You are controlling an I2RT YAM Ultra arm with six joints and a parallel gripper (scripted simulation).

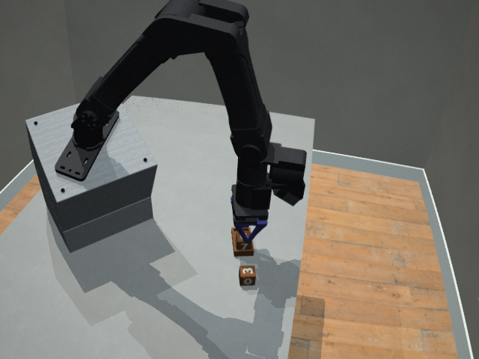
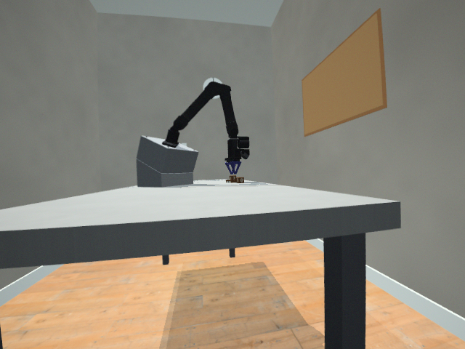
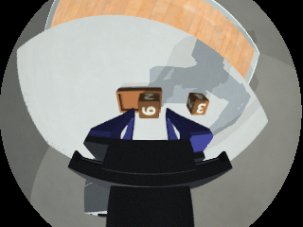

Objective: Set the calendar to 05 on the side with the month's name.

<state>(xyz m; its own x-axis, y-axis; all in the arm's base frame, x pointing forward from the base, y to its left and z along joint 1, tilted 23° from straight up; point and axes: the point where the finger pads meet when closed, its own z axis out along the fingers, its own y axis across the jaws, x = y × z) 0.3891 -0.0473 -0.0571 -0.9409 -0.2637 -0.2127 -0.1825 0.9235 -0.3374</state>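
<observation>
The brown tray is 50 mm below my hand, 20 mm to the left of it and 10 mm behind it. From my hand the other things lie so: brown wooden cube: 90 mm to the right, 40 mm below, 10 mm ahead.
</observation>
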